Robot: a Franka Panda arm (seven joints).
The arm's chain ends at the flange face. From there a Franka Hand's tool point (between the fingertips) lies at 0.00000 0.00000 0.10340 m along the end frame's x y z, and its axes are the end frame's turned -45 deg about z.
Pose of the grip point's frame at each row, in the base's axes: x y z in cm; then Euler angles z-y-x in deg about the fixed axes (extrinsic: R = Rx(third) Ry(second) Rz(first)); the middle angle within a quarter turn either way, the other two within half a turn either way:
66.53 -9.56 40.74 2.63 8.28 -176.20
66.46 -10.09 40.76 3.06 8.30 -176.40
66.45 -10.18 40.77 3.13 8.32 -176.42
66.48 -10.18 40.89 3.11 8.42 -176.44
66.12 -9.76 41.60 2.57 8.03 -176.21
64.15 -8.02 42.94 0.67 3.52 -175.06
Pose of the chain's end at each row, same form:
65.04 -10.24 50.95 47.63 8.28 -176.20
64.97 -10.73 50.97 48.06 8.30 -176.40
64.95 -10.82 50.98 48.13 8.32 -176.42
64.97 -10.82 51.10 48.11 8.42 -176.44
64.68 -10.44 51.82 47.57 8.03 -176.21
63.52 -8.91 53.22 45.67 3.52 -175.06

